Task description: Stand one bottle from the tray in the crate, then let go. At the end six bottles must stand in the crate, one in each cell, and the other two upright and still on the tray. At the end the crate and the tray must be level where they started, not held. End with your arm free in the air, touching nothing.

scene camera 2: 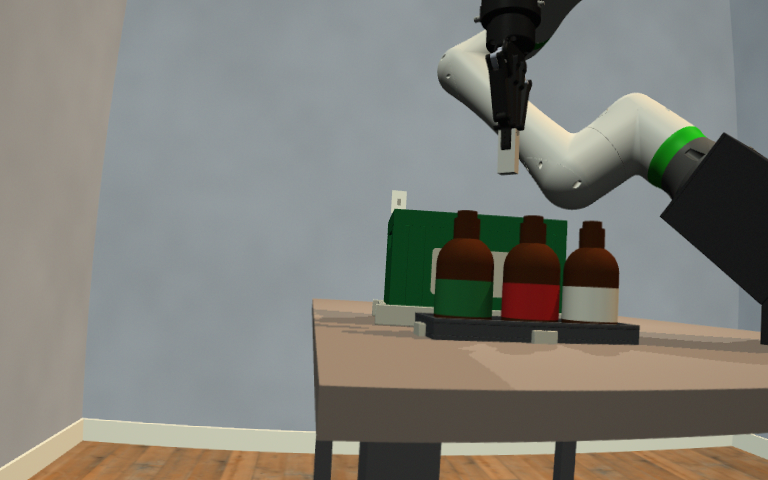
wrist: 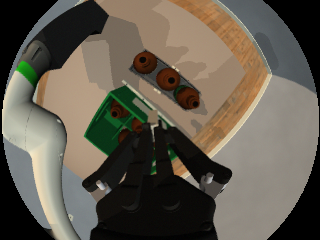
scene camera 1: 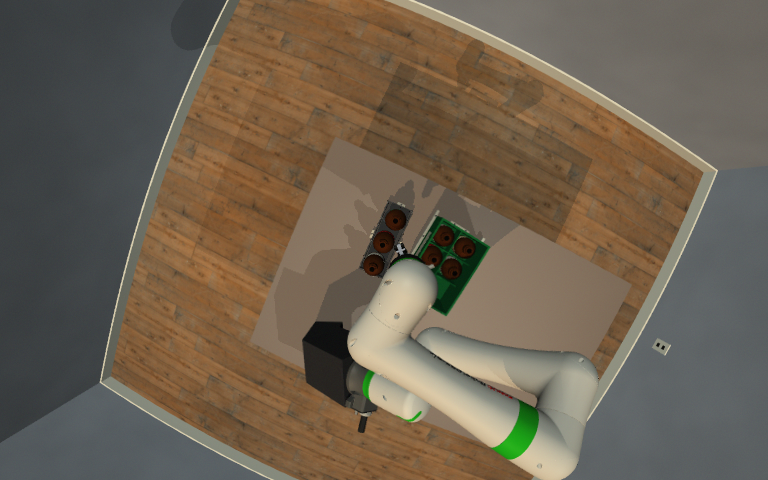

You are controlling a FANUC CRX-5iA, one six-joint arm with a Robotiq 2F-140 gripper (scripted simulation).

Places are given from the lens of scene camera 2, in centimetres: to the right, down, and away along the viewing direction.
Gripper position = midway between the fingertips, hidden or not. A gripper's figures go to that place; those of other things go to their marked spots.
my gripper [scene camera 2: 507, 173]: 18, -10, 76
crate [scene camera 2: 416, 237]: 5, 0, 79
